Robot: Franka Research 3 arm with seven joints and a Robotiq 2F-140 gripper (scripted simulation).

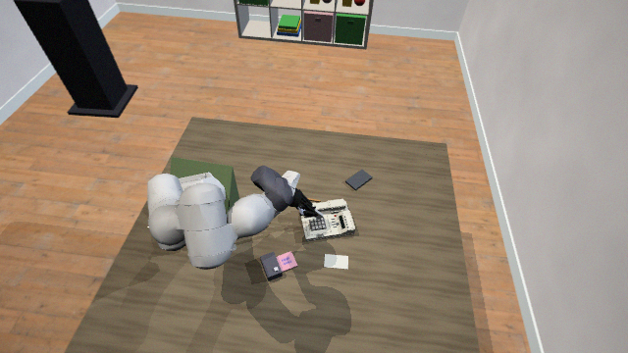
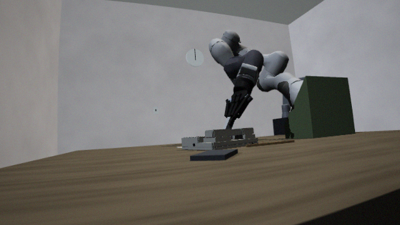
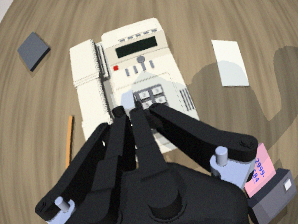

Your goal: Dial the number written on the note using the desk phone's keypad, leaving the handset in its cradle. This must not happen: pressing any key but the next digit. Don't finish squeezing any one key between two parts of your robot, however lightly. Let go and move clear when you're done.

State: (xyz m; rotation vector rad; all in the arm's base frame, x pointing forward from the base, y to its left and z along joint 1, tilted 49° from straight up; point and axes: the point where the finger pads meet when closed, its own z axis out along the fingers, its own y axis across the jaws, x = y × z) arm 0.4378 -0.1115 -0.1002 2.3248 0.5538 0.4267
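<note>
Now: the handset 30 mm ahead of my hand, 60 mm to the left of it and 30 mm below it. The rest, counted from my hand: pencil 80 mm behind, 130 mm to the left, 70 mm below; black box 170 mm behind, 230 mm to the right, 50 mm below; white note 100 mm ahead, 180 mm to the right, 70 mm below.
</note>
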